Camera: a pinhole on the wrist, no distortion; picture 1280 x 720 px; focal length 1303.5 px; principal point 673.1 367.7 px. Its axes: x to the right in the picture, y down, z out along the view. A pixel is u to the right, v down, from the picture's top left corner.
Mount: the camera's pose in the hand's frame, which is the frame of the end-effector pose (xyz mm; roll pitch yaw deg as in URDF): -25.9 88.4 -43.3 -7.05 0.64 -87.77
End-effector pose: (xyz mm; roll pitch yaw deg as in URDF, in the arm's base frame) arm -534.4 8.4 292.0 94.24 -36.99 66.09
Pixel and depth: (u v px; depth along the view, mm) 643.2 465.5 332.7
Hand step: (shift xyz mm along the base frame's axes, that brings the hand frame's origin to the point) 260.1 -129.3 82.6
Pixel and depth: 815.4 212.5 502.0
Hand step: 417.3 -199.6 -17.7
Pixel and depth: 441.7 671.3 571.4
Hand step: 495.0 -169.7 226.2
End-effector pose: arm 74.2 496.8 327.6 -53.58 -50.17 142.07
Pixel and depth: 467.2 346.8 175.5
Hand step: -111.6 -133.7 -15.5
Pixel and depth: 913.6 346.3 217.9
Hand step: -62.6 -162.8 40.9
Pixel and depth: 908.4 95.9 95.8
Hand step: -49.9 -68.7 -40.9
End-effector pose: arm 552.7 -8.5 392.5 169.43 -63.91 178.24
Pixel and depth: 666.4 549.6 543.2
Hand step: -459.9 192.7 -98.8
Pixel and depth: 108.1 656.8 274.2
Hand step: -182.7 250.9 -22.4
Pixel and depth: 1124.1 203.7 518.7
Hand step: -428.8 5.6 -232.0
